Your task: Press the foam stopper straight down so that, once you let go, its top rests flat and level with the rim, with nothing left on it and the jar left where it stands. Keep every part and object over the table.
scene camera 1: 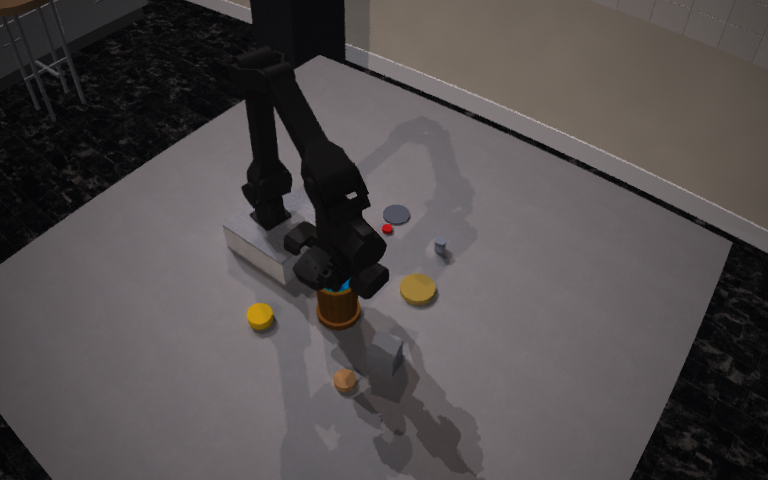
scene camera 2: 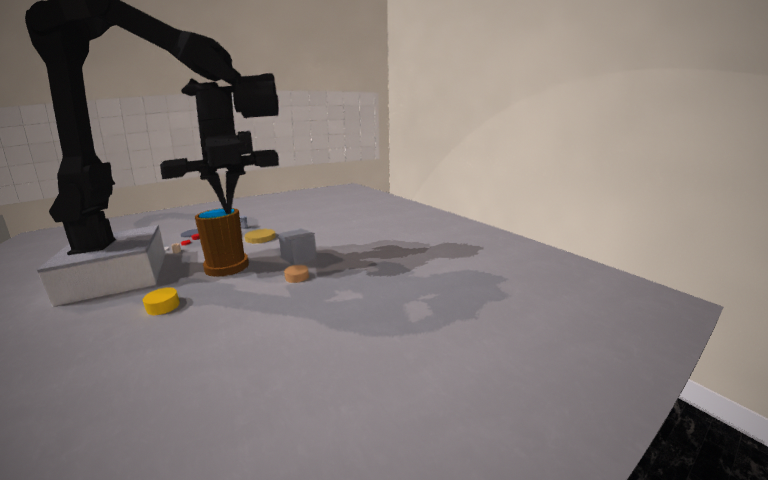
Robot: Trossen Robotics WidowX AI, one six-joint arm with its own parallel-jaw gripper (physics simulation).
Scene:
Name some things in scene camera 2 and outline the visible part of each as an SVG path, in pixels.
My gripper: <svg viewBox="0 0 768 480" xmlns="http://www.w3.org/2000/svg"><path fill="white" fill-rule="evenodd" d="M199 121L203 160L187 161L187 158L165 160L160 165L162 179L183 177L187 172L199 171L201 173L200 179L208 180L216 192L225 213L229 214L231 213L237 181L240 175L246 174L244 171L245 166L255 165L261 168L279 166L278 154L275 150L253 151L251 132L238 132L237 136L234 119ZM227 168L228 170L226 172L226 200L219 175L216 173L217 169Z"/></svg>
A brown ribbed jar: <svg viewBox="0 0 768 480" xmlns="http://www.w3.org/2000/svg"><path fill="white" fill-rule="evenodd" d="M236 208L231 208L231 213L226 214L224 209L221 208L205 211L195 216L205 257L203 267L206 275L213 277L233 275L243 271L249 265L248 255L244 253L239 210Z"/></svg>

